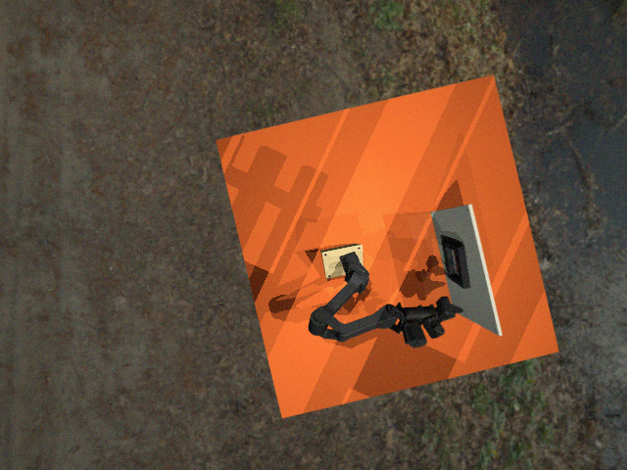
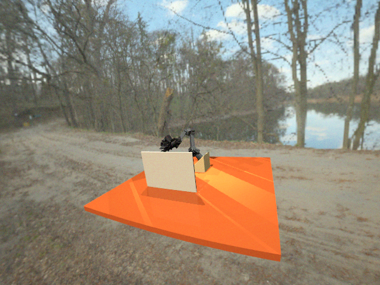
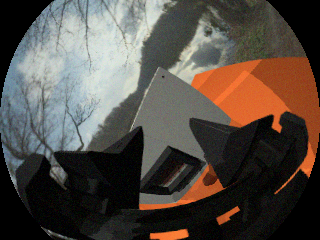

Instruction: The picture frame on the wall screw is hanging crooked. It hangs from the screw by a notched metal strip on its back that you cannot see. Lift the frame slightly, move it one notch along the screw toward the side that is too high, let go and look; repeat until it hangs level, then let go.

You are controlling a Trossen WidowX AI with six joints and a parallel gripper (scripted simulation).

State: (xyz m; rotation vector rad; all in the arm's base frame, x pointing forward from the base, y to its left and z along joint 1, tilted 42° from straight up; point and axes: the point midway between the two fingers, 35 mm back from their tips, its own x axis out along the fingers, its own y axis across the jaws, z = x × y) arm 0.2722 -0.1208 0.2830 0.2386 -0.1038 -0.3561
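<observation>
The picture frame is 140 mm to the left of my gripper tip, 120 mm below it and 110 mm ahead of it. Also, from my gripper tip: wall panel: 130 mm below, 120 mm to the left, 120 mm ahead.
</observation>
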